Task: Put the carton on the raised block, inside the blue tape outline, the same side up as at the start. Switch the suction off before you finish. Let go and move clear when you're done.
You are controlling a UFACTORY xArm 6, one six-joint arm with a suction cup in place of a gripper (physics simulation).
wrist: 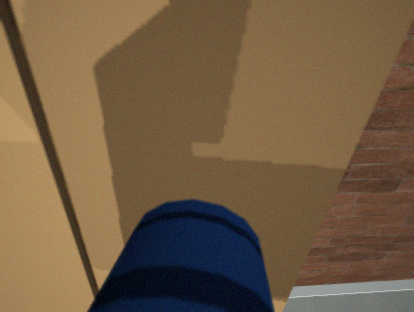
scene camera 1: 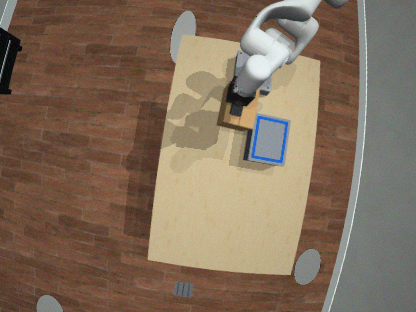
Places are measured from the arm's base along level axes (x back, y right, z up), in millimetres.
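Pixels of known places: hand, its tool point: (wrist: 193, 217).
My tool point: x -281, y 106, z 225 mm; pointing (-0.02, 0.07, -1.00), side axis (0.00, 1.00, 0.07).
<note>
Behind a point stands the place of what it marks.
The brown carton (scene camera 1: 248, 116) {x -335, y 38, z 223 mm} (wrist: 300, 100) is upright and raised above the table, up and left of the raised block in the scene view. Its lower right corner meets the block's upper left corner in that view. My suction cup (scene camera 1: 236, 109) (wrist: 191, 235) is on the carton's top and holds it; the cup is blue in the wrist view. A dark seam runs along the carton's top at the left of the wrist view. The raised grey block (scene camera 1: 270, 140) {x -387, y -133, z 50 mm} has a blue tape outline (scene camera 1: 253, 140) {x -404, y -43, z 51 mm} on its top. The arm hides the carton's upper part in the scene view.
The light wooden table (scene camera 1: 215, 215) {x -854, y 67, z -69 mm} extends below the block in the scene view. The arm's grey base plate (scene camera 1: 240, 60) {x 44, y 84, z 5 mm} is at the table's upper end, partly hidden by the arm. The brick-patterned floor (wrist: 365, 200) shows past the carton's edge in the wrist view.
</note>
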